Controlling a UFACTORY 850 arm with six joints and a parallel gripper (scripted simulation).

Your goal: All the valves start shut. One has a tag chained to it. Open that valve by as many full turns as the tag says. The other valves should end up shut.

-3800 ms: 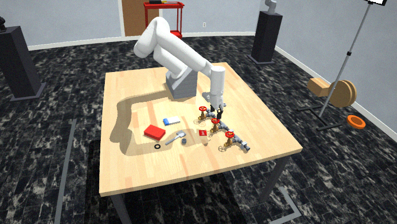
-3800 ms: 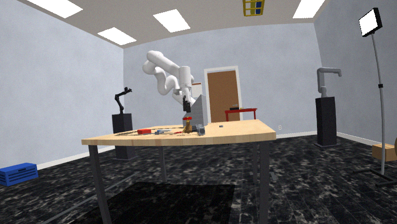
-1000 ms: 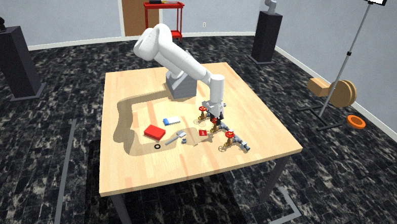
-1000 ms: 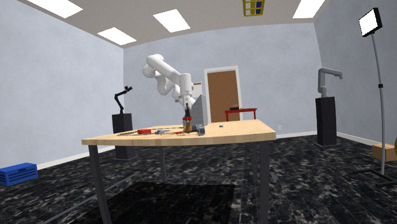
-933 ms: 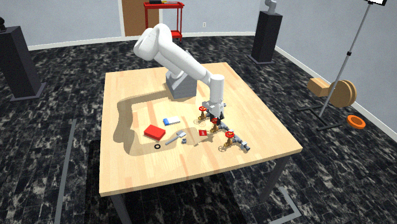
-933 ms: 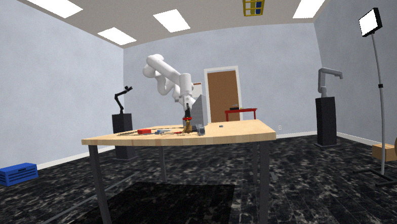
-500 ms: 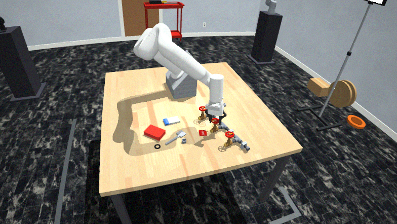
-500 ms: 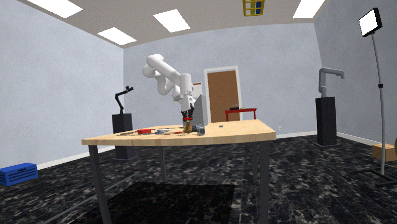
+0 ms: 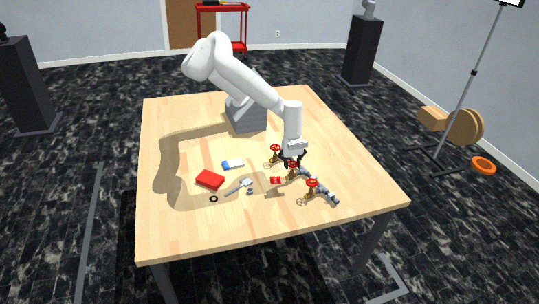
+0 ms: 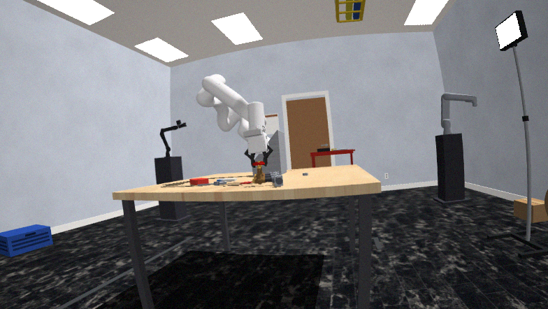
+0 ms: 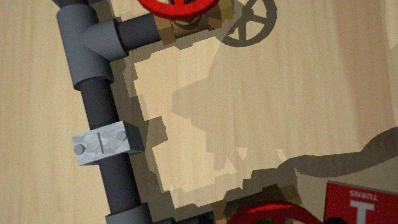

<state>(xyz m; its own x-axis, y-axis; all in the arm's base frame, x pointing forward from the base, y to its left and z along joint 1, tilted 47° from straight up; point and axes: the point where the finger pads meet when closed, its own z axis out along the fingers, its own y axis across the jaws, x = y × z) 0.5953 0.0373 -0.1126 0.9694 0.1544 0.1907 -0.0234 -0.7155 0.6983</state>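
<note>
Now: hand 90 mm above the red tag, 80 mm to the left of it and 10 mm past it. Also, from my hand: grey cylinder (220 mm to the right, 90 mm below, 50 mm ahead); grey tool (260 mm to the right, 90 mm below); white card (260 mm to the right, 170 mm behind, 90 mm below).
</note>
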